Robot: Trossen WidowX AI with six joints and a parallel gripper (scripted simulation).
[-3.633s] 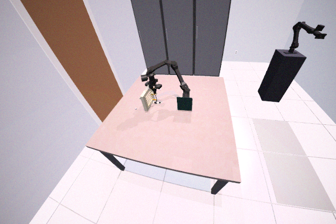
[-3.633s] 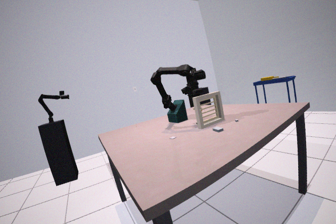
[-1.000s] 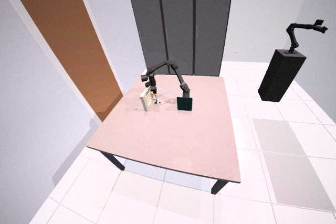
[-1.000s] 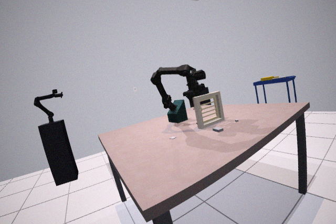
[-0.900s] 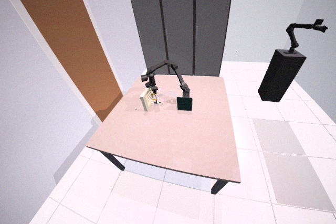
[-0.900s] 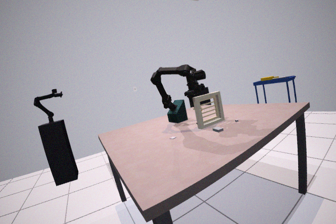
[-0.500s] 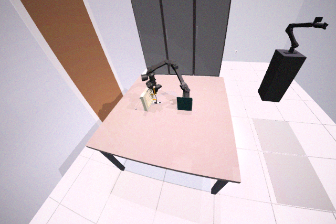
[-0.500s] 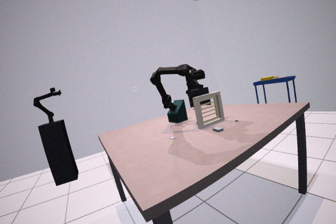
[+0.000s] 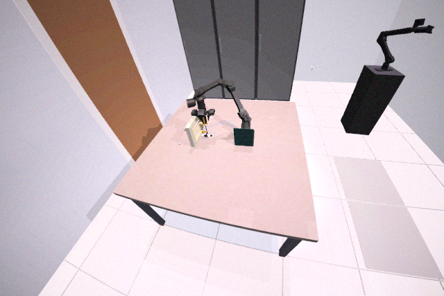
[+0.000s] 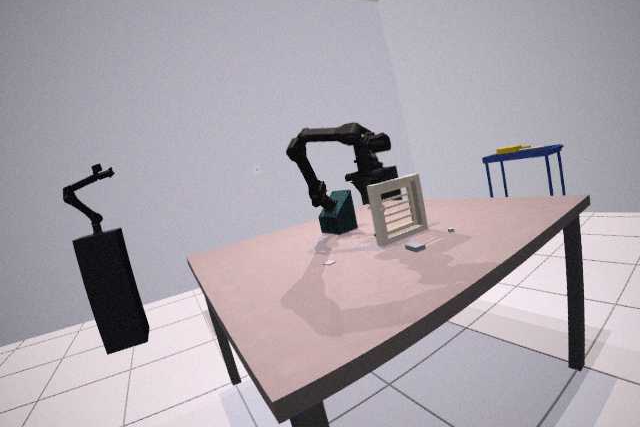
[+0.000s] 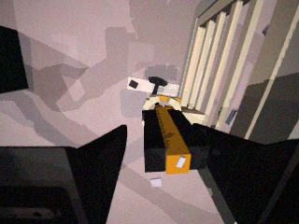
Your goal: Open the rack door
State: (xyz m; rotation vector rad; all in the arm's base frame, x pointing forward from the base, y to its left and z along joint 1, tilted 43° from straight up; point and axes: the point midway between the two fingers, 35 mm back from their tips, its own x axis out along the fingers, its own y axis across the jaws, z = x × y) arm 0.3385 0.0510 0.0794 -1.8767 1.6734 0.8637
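My gripper tip is 1 cm to the right of the orange handle and 3 cm above it. Round my gripper tip: grey block: 22 cm ahead, 3 cm to the right, 15 cm below.
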